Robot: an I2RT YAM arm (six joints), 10 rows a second.
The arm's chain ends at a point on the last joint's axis. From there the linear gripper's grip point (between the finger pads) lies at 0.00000 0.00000 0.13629 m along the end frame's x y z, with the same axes.
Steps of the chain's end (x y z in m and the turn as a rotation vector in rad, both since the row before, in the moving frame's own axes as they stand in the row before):
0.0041, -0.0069, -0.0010, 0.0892, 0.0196, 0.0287
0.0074, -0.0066, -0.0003, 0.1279, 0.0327, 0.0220
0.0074, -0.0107, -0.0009, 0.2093, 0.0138, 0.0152
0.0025, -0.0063, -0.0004, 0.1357, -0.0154, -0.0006
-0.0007, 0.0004, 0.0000, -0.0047, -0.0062, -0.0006
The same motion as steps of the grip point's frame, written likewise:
0.0069, -0.0190, -0.0016, 0.0892, 0.0196, 0.0287
0.0120, -0.0239, -0.0015, 0.1279, 0.0327, 0.0220
0.0095, -0.0390, -0.0039, 0.2093, 0.0138, 0.0152
0.0004, -0.0247, -0.0017, 0.1357, -0.0154, -0.0006
-0.0015, 0.0010, 0.0000, -0.0047, -0.0062, -0.0006

